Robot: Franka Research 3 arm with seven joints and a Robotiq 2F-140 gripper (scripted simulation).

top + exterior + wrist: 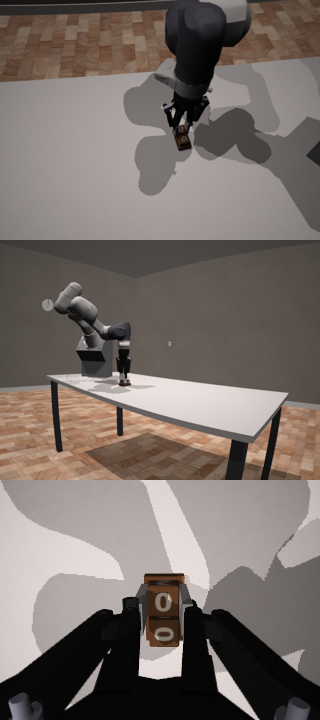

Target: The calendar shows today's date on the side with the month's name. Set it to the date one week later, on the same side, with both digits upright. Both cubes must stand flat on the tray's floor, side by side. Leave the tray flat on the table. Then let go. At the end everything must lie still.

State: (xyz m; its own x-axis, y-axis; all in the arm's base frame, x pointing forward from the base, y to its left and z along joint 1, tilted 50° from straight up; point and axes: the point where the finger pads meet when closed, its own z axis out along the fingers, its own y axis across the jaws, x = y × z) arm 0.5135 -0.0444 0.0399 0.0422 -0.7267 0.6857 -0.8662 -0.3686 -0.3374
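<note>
My gripper is now 3 cm above the cube.
</note>
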